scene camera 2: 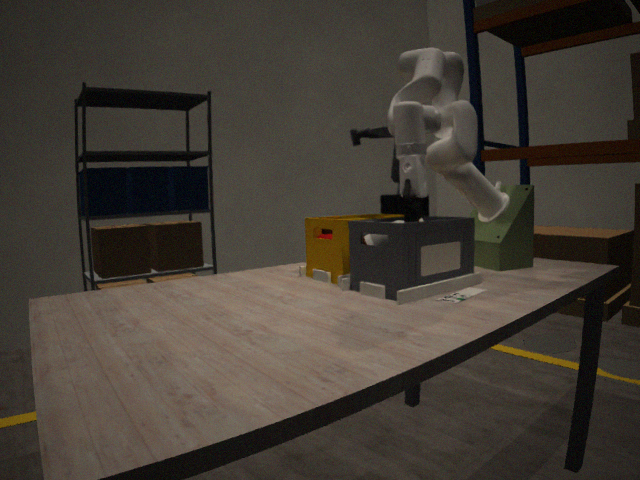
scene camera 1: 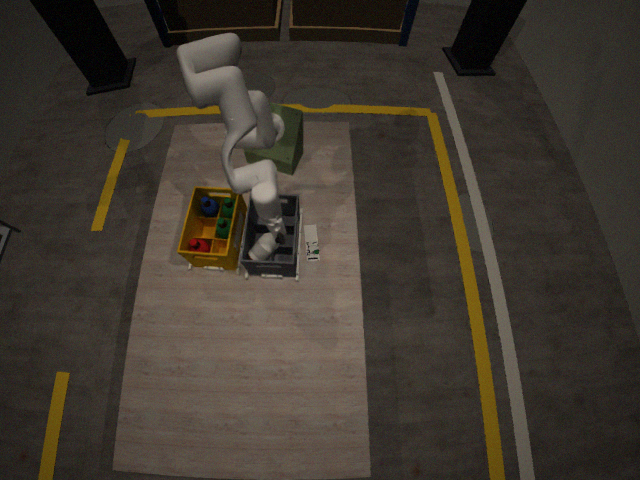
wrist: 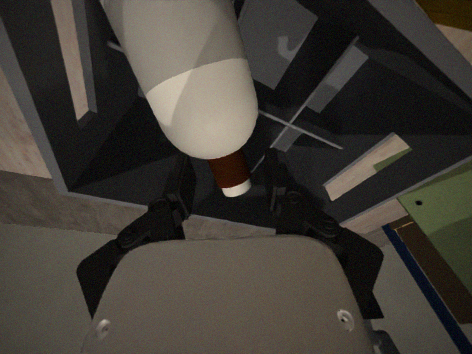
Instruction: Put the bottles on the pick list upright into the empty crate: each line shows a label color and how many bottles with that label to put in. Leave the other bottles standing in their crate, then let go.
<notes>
In view: my gripper point(wrist: 228, 164) and a white bottle point(wrist: 193, 70).
</notes>
